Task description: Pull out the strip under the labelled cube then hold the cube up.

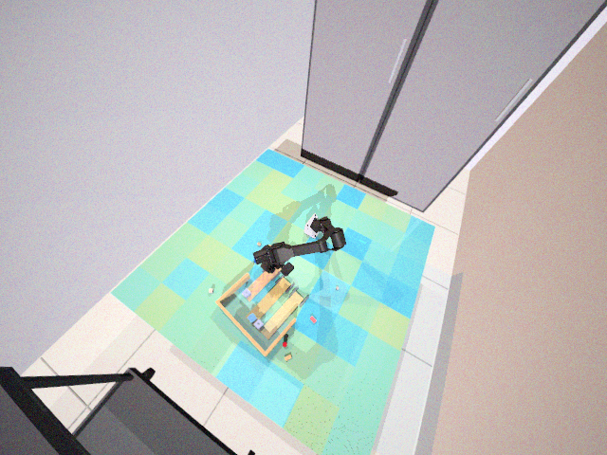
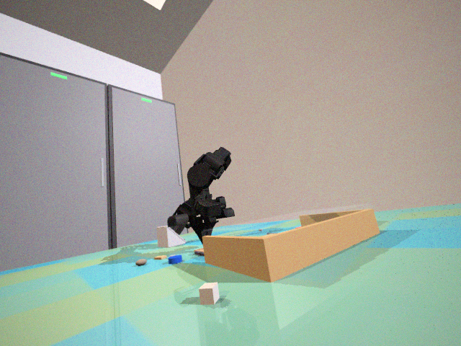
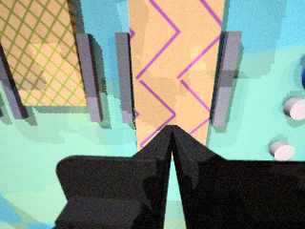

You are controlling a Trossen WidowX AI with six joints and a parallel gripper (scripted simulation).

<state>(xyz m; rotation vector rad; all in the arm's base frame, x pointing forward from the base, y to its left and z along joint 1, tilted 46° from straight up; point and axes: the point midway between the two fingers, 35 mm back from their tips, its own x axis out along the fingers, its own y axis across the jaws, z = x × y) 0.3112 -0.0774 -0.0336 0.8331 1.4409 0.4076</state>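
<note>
My gripper tip is 110 mm to the left of the blue disc and 20 mm short of it.
</note>
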